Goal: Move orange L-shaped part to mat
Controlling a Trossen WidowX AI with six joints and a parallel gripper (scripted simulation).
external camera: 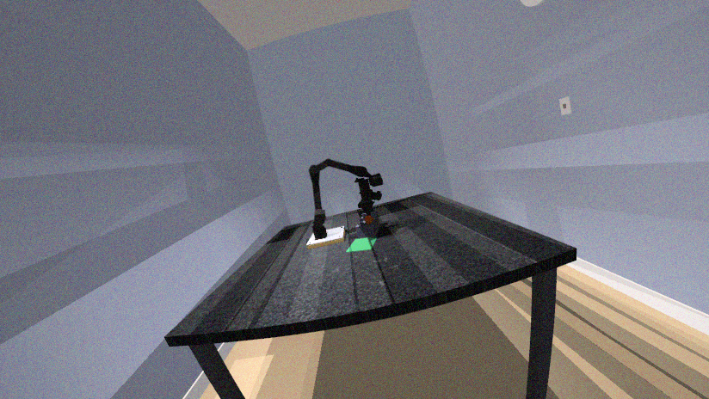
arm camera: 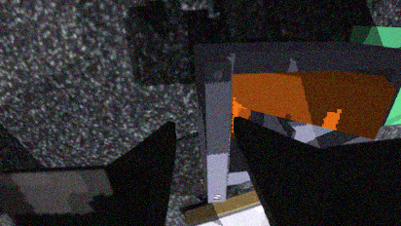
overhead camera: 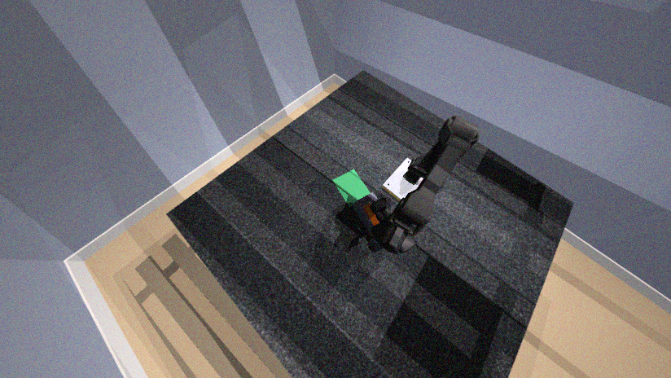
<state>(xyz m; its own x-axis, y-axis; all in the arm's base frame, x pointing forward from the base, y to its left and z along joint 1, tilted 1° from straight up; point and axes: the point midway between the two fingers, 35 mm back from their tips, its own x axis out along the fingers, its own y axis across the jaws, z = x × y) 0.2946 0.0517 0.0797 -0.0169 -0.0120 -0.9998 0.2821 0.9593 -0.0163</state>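
Right now my gripper tip is 20 mm past the orange L-shaped part, 50 mm to the left of it and 30 mm above it. Also, from my gripper tip: green mat: 70 mm behind, 220 mm to the right, 80 mm below.
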